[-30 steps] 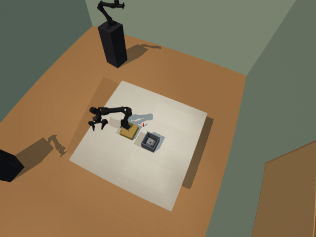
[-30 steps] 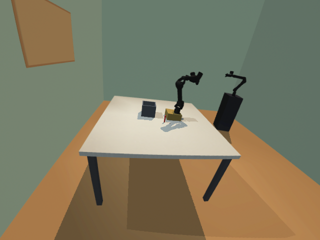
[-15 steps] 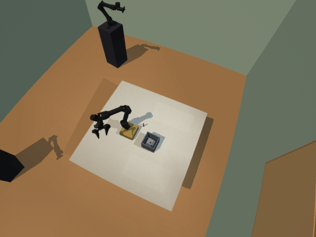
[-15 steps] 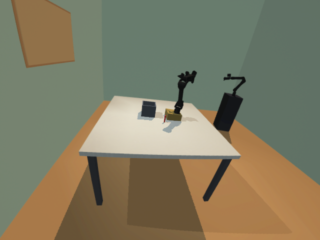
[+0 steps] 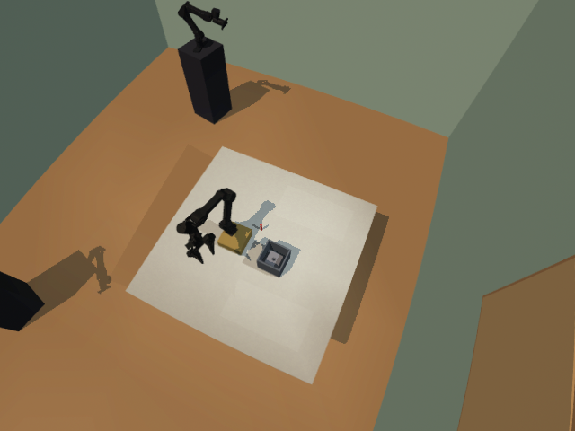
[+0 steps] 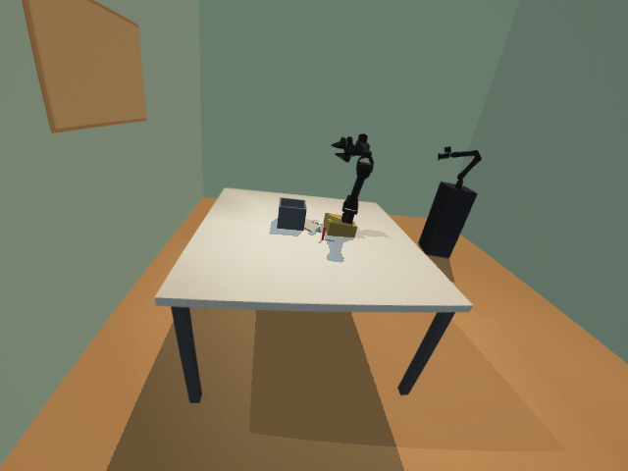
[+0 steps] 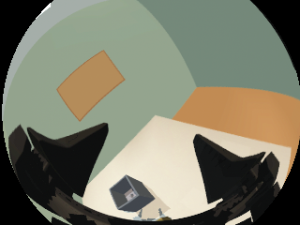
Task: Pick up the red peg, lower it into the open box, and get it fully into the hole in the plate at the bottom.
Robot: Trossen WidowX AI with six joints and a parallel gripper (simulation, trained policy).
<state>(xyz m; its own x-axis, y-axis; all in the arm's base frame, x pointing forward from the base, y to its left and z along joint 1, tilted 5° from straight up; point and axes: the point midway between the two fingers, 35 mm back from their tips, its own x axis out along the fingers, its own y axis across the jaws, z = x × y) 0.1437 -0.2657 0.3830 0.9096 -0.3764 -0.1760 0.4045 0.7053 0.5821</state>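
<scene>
Right now my gripper tip is 45 cm to the right of the red peg, 40 cm above it and 2 cm past it. The rest, counted from my gripper tip: light grey plate: 40 cm below, 31 cm to the left, 19 cm ahead.
</scene>
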